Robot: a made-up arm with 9 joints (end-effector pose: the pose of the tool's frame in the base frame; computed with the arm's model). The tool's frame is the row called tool.
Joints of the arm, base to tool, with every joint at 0 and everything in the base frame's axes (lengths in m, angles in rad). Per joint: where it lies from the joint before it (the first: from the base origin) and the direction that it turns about. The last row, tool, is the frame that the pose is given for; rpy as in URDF.
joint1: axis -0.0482 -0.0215 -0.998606 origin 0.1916 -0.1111 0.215
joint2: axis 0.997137 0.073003 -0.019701 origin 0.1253 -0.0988 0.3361
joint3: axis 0 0 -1 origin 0.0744 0.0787 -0.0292
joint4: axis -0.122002 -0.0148 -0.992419 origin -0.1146 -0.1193 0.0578
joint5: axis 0 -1 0 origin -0.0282 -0.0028 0.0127
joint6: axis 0 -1 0 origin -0.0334 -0.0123 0.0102
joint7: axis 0 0 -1 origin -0.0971 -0.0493 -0.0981
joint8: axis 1 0 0 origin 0.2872 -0.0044 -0.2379
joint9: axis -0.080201 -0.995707 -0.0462 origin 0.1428 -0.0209 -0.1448
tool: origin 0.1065 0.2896 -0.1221 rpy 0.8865 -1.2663 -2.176
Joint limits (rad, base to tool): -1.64..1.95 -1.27..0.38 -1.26..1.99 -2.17..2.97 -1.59..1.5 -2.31..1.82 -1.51..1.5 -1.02..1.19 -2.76..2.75
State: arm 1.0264 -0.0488 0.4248 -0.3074 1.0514 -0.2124 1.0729 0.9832 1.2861
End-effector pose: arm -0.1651 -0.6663 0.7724 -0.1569 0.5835 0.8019
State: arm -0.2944 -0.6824 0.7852 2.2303 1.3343 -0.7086 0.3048 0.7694 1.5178
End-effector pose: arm -0.2496 -0.1691 0.7148 0.2493 0.5301 -0.5461
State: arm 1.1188 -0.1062 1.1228 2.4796 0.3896 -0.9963 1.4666 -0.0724 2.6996
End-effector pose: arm 0.6937 -0.1538 0.1572 -1.3559 2.0599 0.6184
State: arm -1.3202 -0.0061 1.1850 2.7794 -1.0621 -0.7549 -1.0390 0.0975 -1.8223
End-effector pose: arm 0.8273 -0.1276 0.7792 0.9058 0.5544 -1.0721
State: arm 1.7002 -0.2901 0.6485 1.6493 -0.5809 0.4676 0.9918 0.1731 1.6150
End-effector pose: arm 0.1533 0.4540 0.2776 1.1818 -1.2203 -1.5867
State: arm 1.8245 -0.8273 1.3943 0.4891 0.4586 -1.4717 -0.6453 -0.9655 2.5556
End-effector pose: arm -0.0187 -0.6188 -0.0162 2.1031 1.4671 -0.7878
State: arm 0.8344 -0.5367 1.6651 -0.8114 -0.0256 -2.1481 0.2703 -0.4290 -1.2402
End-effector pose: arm 0.3706 0.6689 0.2582 -0.3493 2.1479 -0.3455
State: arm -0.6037 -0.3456 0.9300 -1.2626 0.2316 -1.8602 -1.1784 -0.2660 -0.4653
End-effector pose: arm -0.5823 -0.4279 0.6153 -0.4316 0.0217 1.1788
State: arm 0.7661 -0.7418 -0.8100 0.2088 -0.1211 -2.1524 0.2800 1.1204 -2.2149
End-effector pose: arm -0.0839 -0.2449 0.6536 -0.0964 -2.9778 0.9921
